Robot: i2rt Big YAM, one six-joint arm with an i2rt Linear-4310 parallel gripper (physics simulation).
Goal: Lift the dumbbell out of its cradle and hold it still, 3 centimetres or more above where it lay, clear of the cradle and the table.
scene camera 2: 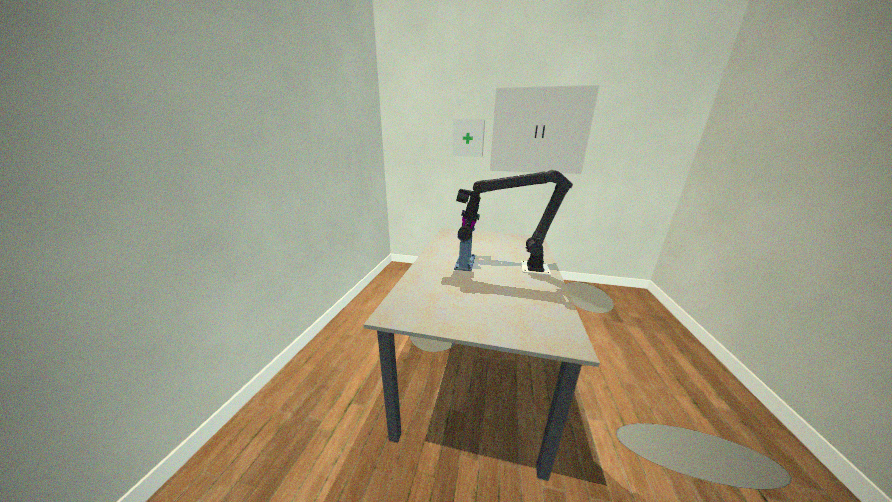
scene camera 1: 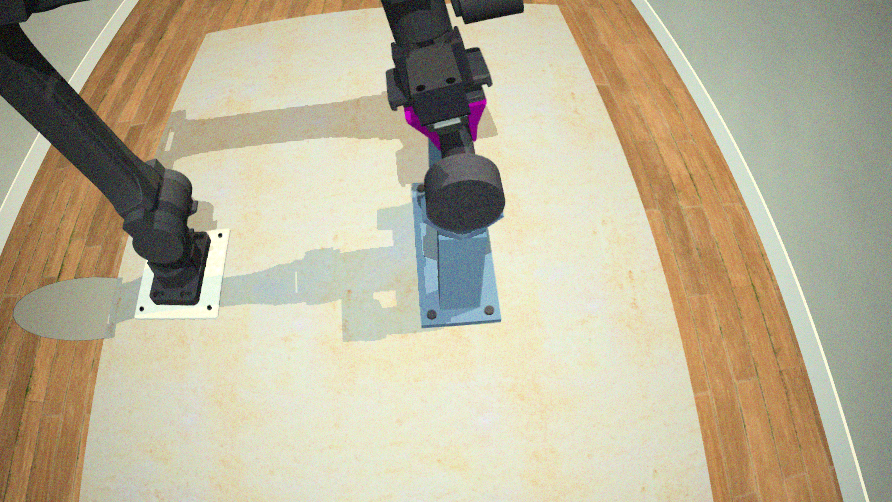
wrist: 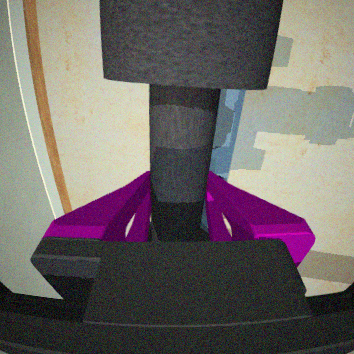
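Seen in the pictures: gripper, fingertip midpoint: (scene camera 1: 457,142) (wrist: 177,178); arm's base, origin of the base link: (scene camera 2: 534,267) (scene camera 1: 181,270).
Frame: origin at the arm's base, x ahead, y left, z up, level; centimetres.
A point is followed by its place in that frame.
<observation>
The dark grey dumbbell (scene camera 1: 464,199) @(z 21.6, x 41.3, y -6.9 cm) (scene camera 2: 464,233) @(z 20.8, x 40.3, y 12.9 cm) (wrist: 190,45) @(z 24.3, x 40.6, y -4.5 cm) lies in the top of the blue cradle (scene camera 1: 461,274) @(z 8.0, x 41.3, y -6.6 cm) (scene camera 2: 465,254) @(z 8.4, x 39.3, y 12.5 cm) (wrist: 237,130) @(z 0.0, x 35.9, y 4.2 cm), its near round head facing scene camera 1. My gripper (scene camera 1: 456,142) @(z 19.9, x 41.0, y 2.7 cm) (scene camera 2: 466,224) @(z 19.9, x 41.0, y 2.7 cm) (wrist: 177,178) @(z 19.9, x 41.0, y 2.7 cm) is shut on the dumbbell's handle, behind the near head. Its magenta fingers press on both sides of the handle in the wrist view. The far head is hidden behind the gripper in scene camera 1. No gap shows between the near head and the cradle top.
The cradle's bolted base plate stands on the pale table (scene camera 1: 561,387) @(z -0.8, x 53.3, y -18.2 cm) (scene camera 2: 486,318) @(z -0.8, x 22.3, y 55.4 cm). The arm's base sits on a white plate (scene camera 1: 218,249) @(z 0.0, x 6.0, y 3.6 cm) (scene camera 2: 527,268) @(z 0.1, x 4.3, y 3.4 cm), left of the cradle in scene camera 1. The arm reaches over from there. Arm shadows cross the table.
</observation>
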